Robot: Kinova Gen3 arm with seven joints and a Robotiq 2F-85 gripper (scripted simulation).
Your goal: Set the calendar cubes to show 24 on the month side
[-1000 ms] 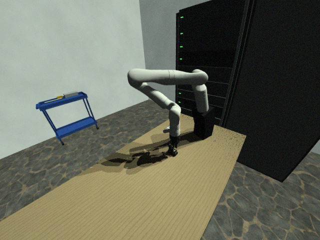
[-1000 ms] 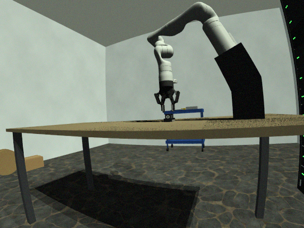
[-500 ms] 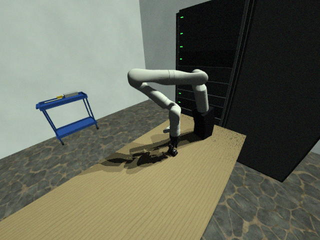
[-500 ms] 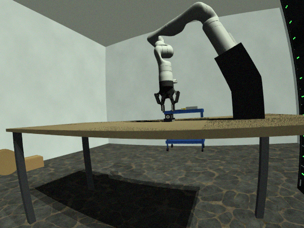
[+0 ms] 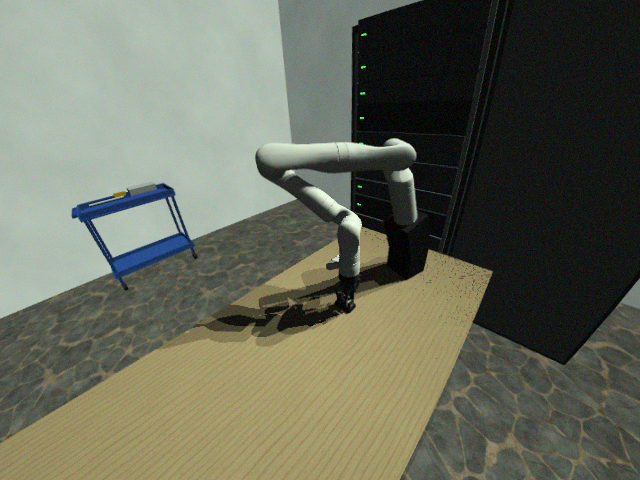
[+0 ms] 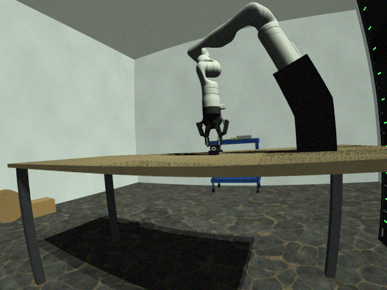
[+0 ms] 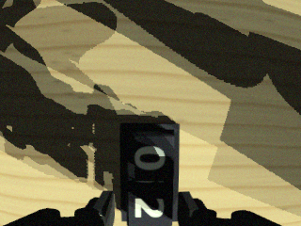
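Right now the black date cube is 30 mm below my hand. Round my hand: black tray 40 mm below, 20 mm to the right, 10 mm behind; black cube 30 mm to the right, 30 mm below, 10 mm behind.
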